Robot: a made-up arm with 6 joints. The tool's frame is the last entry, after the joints. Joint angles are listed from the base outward.
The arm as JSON. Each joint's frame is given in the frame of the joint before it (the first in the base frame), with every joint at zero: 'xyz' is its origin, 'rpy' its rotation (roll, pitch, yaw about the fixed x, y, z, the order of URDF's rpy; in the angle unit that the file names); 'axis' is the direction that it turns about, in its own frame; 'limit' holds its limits. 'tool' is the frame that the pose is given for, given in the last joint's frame.
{
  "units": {
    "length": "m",
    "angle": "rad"
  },
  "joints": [
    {
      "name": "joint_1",
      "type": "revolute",
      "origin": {
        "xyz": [
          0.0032,
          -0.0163,
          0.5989
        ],
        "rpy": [
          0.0,
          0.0,
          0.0
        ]
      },
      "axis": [
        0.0,
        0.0,
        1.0
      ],
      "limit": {
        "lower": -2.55,
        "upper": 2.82
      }
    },
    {
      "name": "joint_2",
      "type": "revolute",
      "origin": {
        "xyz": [
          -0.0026,
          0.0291,
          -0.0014
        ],
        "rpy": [
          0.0,
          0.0,
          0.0
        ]
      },
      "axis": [
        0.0,
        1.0,
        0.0
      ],
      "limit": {
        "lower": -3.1,
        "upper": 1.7
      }
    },
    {
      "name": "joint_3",
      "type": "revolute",
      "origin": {
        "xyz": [
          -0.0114,
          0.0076,
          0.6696
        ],
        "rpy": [
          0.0,
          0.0,
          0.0
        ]
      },
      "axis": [
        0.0,
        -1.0,
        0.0
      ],
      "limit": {
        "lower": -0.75,
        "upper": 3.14
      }
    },
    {
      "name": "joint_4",
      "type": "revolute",
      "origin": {
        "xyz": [
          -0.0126,
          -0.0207,
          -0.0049
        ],
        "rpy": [
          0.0,
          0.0,
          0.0
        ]
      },
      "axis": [
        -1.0,
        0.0,
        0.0
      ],
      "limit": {
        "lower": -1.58,
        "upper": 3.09
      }
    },
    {
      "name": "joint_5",
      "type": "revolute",
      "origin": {
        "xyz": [
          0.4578,
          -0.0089,
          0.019
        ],
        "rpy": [
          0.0,
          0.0,
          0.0
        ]
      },
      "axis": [
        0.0,
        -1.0,
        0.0
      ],
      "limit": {
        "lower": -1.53,
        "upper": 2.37
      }
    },
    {
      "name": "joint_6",
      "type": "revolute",
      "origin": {
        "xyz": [
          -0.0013,
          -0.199,
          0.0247
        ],
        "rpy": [
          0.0,
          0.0,
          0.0
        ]
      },
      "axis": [
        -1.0,
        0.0,
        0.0
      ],
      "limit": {
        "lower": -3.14,
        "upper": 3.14
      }
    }
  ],
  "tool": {
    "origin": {
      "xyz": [
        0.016,
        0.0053,
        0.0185
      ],
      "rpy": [
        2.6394,
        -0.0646,
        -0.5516
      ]
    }
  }
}
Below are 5 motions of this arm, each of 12 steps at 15 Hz.
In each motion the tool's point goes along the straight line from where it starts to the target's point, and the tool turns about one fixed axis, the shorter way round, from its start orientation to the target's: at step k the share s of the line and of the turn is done. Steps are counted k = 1, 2, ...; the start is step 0. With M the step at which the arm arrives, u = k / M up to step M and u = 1 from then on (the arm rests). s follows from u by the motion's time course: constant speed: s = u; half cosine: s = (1 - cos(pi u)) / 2; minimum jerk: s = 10 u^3 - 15 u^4 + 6 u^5.
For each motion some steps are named. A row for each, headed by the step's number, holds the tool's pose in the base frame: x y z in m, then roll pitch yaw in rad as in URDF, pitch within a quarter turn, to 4 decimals.
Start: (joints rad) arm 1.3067 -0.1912 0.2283 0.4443 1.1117 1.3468
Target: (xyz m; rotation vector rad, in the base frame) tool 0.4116 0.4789 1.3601 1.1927 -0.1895 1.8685
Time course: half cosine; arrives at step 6
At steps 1, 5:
1: 0.2031 0.1688 1.5213 -1.1850 -0.9844 -2.6047
5: 0.3966 0.4566 1.3717 0.4677 -0.9673 1.8888

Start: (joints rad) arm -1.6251 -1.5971 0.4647 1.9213 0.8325 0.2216
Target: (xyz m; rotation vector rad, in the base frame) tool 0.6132 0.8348 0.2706 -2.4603 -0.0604 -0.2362
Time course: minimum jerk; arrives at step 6
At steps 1, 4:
1: 0.2114 0.9837 0.8453 -1.6118 -0.2848 0.3562
4: 0.5258 0.8672 0.3956 -2.2804 -0.1799 0.0696

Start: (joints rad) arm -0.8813 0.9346 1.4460 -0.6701 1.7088 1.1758
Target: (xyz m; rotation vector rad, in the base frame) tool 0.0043 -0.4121 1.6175 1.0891 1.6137 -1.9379
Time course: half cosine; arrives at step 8
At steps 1, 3, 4, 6, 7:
1: 0.4672 -0.8217 1.1411 -2.3162 -0.1121 2.8832
3: 0.3370 -0.7065 1.2751 -2.1089 0.1569 2.7962
4: 0.2449 -0.6250 1.3699 -1.9688 0.3550 2.7673
6: 0.0748 -0.4745 1.5450 -1.6772 0.7228 2.7995
7: 0.0226 -0.4283 1.5986 -1.5632 0.8319 2.8432

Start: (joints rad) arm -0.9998 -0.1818 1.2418 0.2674 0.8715 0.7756
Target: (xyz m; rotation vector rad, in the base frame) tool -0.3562 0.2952 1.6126 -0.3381 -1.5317 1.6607
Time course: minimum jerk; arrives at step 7
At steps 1, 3, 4, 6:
1: -0.2203 0.0466 1.6901 -1.4654 -0.3793 2.2236
3: -0.2683 0.1343 1.6628 -1.4198 -0.3629 2.2445
4: -0.3050 0.2016 1.6418 -1.3847 -0.3509 2.2610
6: -0.3530 0.2893 1.6144 -1.3389 -0.3361 2.2831

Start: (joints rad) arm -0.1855 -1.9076 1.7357 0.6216 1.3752 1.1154
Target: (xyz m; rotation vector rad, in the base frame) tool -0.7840 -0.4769 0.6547 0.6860 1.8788 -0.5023
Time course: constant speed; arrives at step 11
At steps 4, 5, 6, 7, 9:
4: -0.8806 -0.1461 0.2656 2.0754 0.9599 0.7761
5: -0.8668 -0.1934 0.3212 2.1419 1.0336 0.9269
6: -0.8530 -0.2406 0.3768 2.2408 1.1003 1.1086
7: -0.8392 -0.2879 0.4324 2.3813 1.1561 1.3306
9: -0.8116 -0.3824 0.5435 2.7923 1.2134 1.9025

